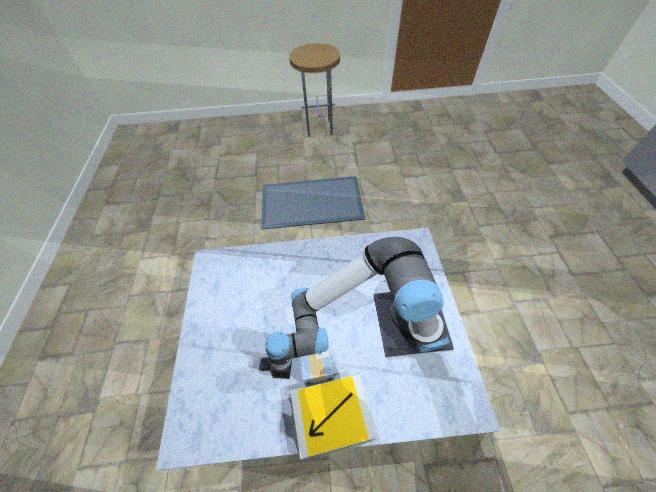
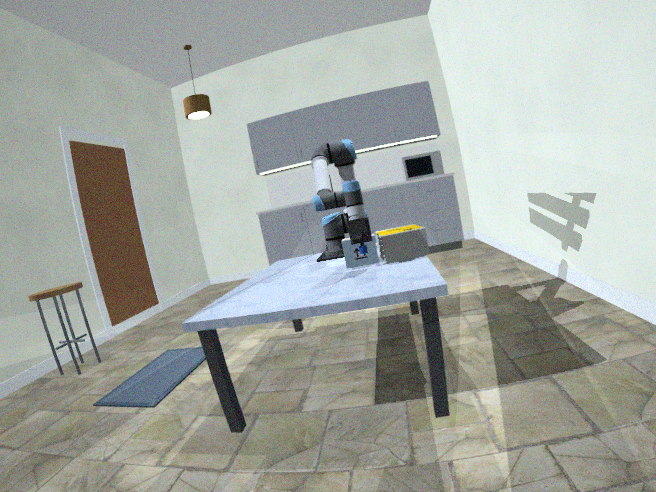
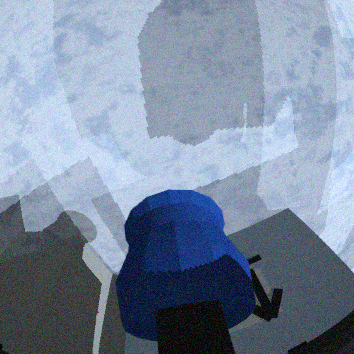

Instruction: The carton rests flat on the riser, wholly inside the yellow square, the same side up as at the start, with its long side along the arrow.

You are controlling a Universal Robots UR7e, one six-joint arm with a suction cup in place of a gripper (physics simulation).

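The carton (image 1: 317, 368) (image 2: 351, 257) (image 3: 302, 260) stands on the table (image 1: 222, 296) (image 2: 317, 296) (image 3: 63, 88), close behind the riser (image 1: 298, 424) (image 2: 405, 247). Its top has a tan band, and its grey side face carries black arrow marks. The riser's top is a yellow square (image 1: 339, 429) (image 2: 397, 230) with a black arrow (image 1: 331, 415). My blue suction cup (image 1: 276, 369) (image 2: 362, 248) (image 3: 175, 207) points down at the table beside the carton's arrow-marked face. Its mouth hangs over bare table and I see it sealed on nothing.
The arm's dark base plate (image 1: 386, 331) is bolted at the table's right. The riser sits at the table's front edge. On the floor beyond are a blue mat (image 1: 312, 202) (image 2: 153, 377) and a stool (image 1: 314, 58) (image 2: 55, 291).
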